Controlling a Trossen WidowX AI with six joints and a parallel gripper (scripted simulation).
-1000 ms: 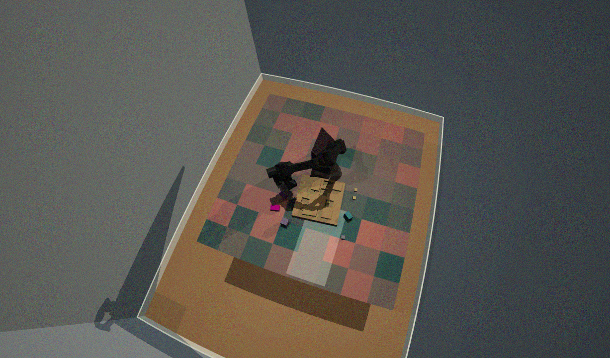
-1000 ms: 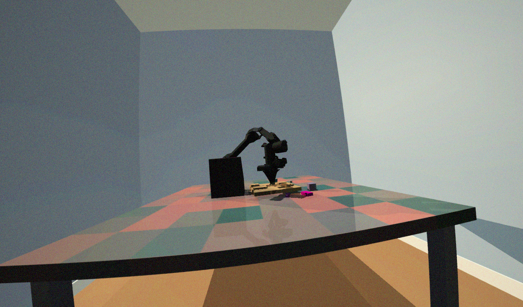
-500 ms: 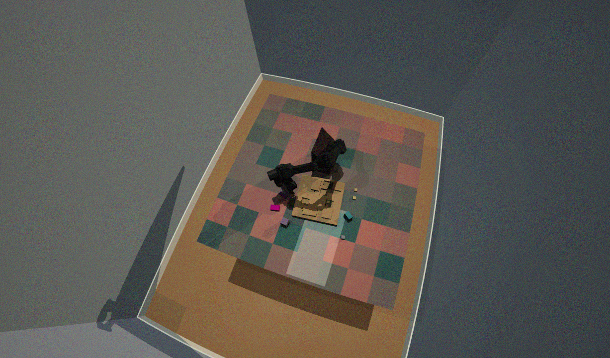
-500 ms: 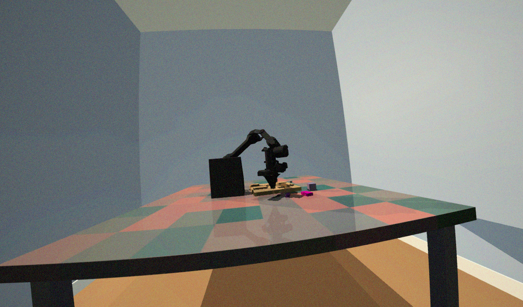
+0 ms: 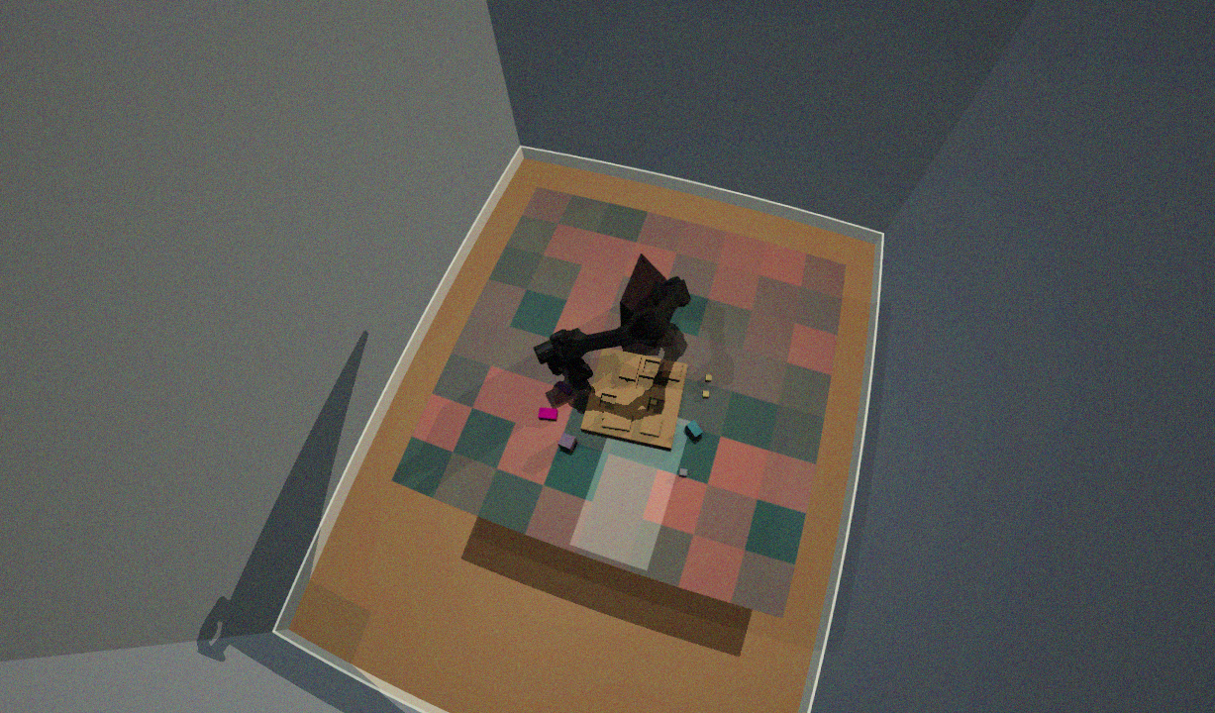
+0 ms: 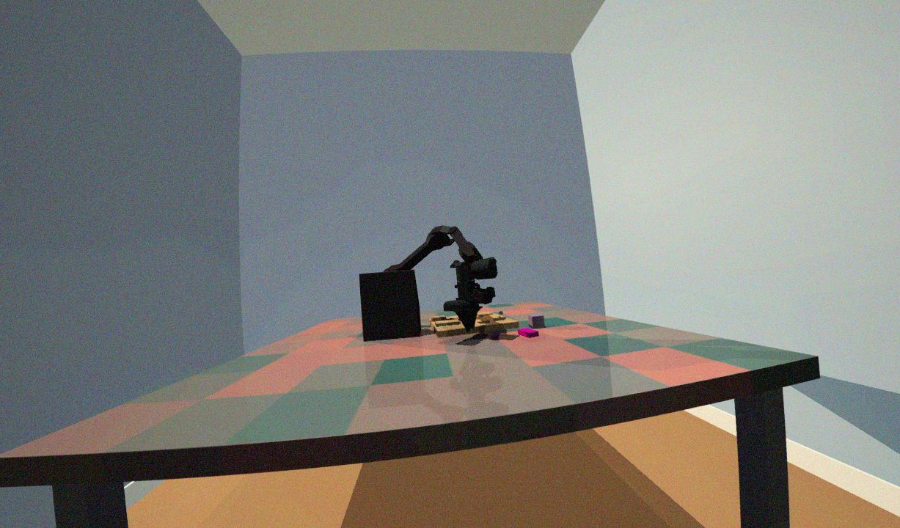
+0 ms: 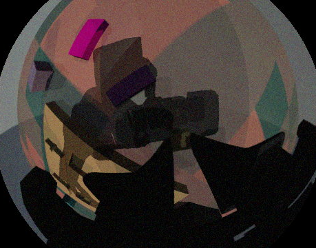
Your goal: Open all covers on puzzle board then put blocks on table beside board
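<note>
Right now my gripper tip is 250 mm to the right of the tan puzzle board and 10 mm above it. From my gripper tip the other things lie so: teal block: 50 mm ahead, 450 mm to the left, 10 mm below; lavender block: 240 mm ahead, 90 mm to the left, 10 mm below; magenta block: 180 mm ahead, 10 mm to the right, 20 mm below.
</note>
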